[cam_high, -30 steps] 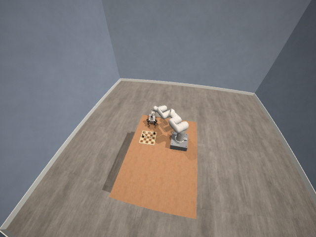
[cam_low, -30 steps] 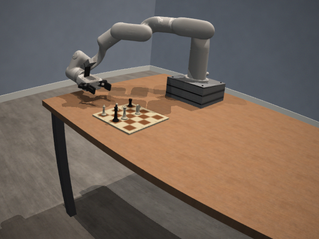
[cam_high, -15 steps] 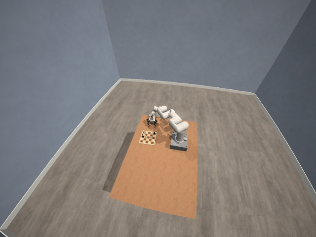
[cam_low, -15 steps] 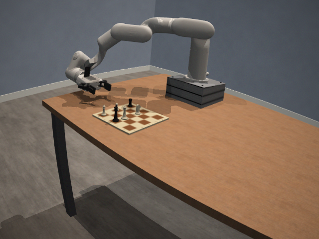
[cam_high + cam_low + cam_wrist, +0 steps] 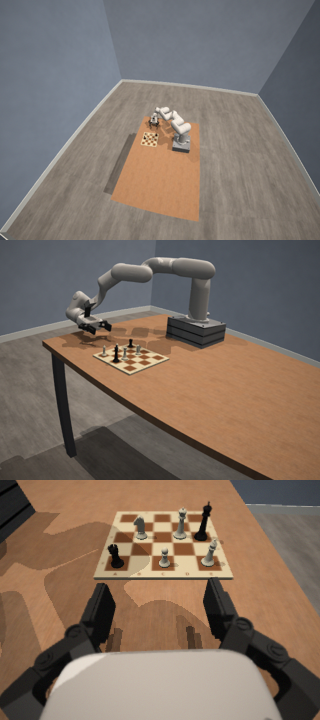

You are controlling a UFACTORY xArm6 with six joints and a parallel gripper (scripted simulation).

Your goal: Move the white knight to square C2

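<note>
Now: the pale chess piece 3 cm behind my hand, 20 cm to the left of it and 5 cm below it. The rest, counted from my hand: black rook 7 cm behind, 12 cm to the left, 5 cm below; then chessboard 1 cm ahead, 20 cm to the left, 7 cm below; then small white piece 1 cm ahead, 12 cm to the left, 5 cm below.
</note>
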